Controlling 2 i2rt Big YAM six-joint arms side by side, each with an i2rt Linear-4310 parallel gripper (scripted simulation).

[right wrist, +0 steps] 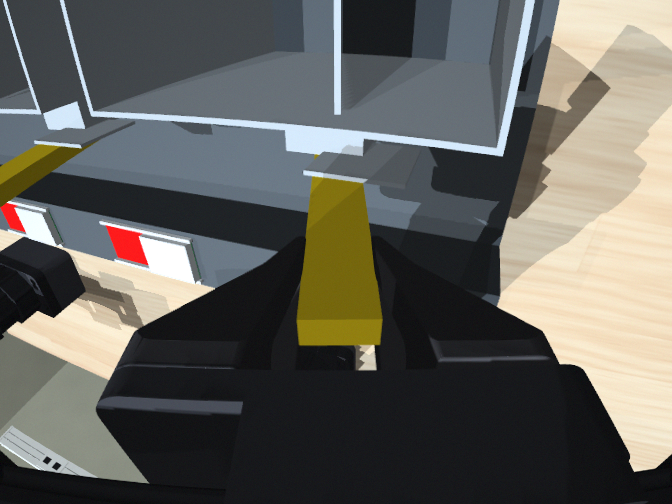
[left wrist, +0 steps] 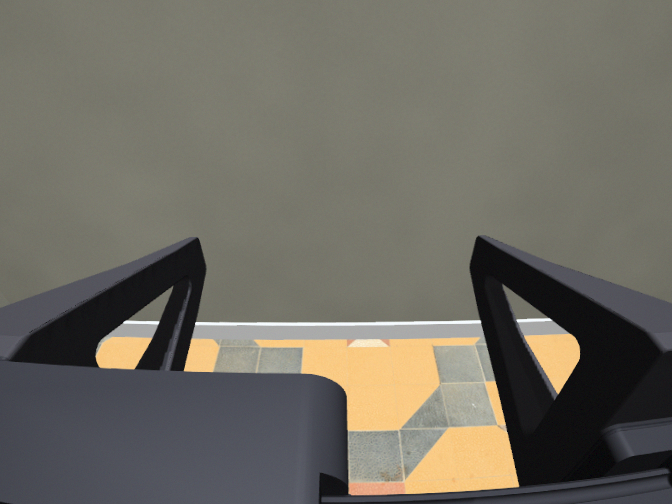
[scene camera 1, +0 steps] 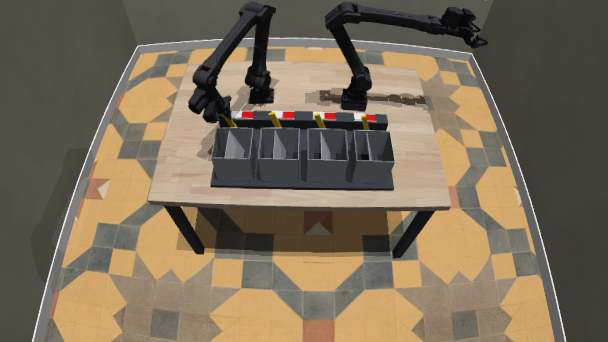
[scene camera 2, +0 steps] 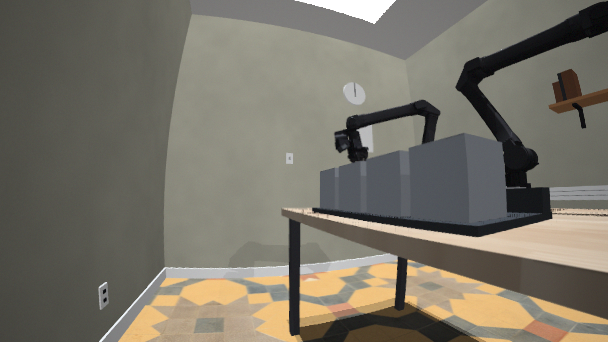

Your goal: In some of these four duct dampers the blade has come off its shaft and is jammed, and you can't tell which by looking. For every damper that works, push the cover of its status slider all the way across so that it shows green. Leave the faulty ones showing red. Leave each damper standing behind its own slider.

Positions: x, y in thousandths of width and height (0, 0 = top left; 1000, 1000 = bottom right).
Observation:
In view: my left gripper (left wrist: 502, 499), my right gripper (right wrist: 504, 501), a damper (scene camera 2: 759, 522), a damper (scene camera 2: 542, 525), a damper (scene camera 1: 535, 414) and a damper (scene camera 2: 580, 519).

